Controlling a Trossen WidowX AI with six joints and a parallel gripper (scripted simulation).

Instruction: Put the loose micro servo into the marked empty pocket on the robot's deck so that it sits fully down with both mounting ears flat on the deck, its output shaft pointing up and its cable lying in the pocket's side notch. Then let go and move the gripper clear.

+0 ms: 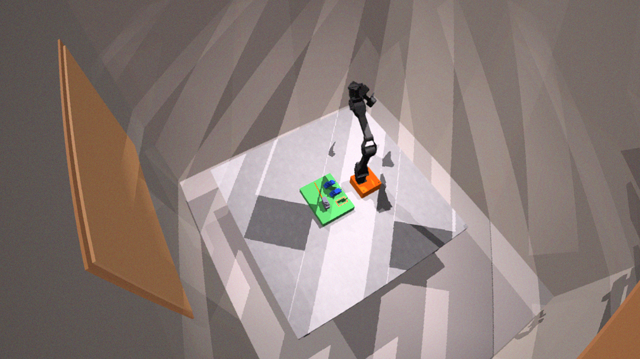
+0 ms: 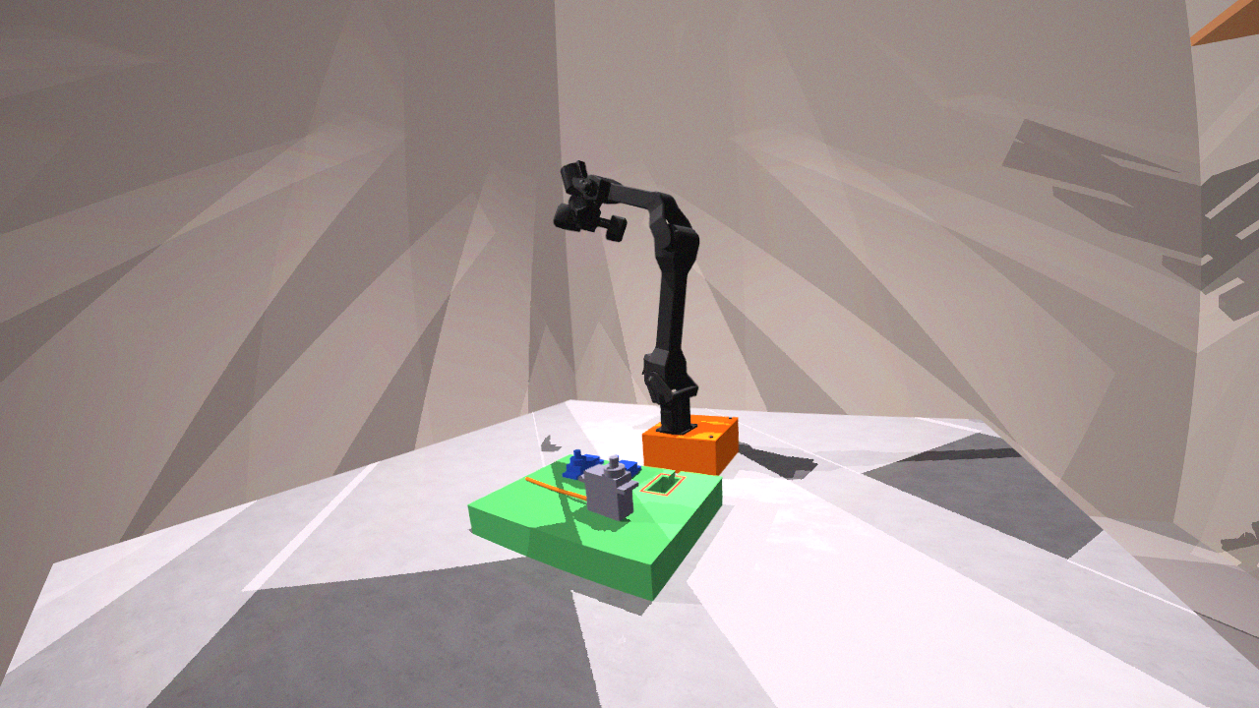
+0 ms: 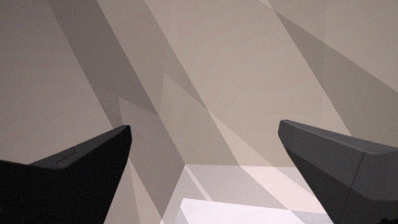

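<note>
Now: the green deck 520 mm below my gripper tip, 480 mm ahead of it and 350 mm to the left of it.
</note>
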